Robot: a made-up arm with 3 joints. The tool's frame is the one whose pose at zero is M.
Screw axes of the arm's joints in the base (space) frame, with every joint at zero. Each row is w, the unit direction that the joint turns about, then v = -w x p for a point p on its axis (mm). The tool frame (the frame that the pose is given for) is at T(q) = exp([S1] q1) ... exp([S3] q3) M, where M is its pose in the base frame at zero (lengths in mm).
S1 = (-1, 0, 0, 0, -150, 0)
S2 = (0, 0, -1, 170, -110, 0)
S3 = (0, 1, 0, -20, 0, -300)
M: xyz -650 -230 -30 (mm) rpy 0 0 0 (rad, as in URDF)
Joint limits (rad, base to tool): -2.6..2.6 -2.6..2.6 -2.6..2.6
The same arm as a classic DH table. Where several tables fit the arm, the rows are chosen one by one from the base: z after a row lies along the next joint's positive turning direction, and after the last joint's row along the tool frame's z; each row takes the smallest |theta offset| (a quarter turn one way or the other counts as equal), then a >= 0, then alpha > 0; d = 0 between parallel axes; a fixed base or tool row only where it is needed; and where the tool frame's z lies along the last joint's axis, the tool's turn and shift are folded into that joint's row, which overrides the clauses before.
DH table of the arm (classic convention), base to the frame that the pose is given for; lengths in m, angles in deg. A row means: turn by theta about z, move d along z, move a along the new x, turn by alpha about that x. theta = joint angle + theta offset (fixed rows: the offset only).
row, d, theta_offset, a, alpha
base (fixed), 0.15, -90, 0, 90
joint 1, 0.11, 0, 0.17, 90
joint 2, 0.13, 90, 0.19, -90
joint 3, -0.06, 0, 0.35, -90
tool (fixed), -0.05, 180, 0, 0
Joint limits (deg, base to tool): -148.97..148.97 -148.97..148.97 -148.97..148.97

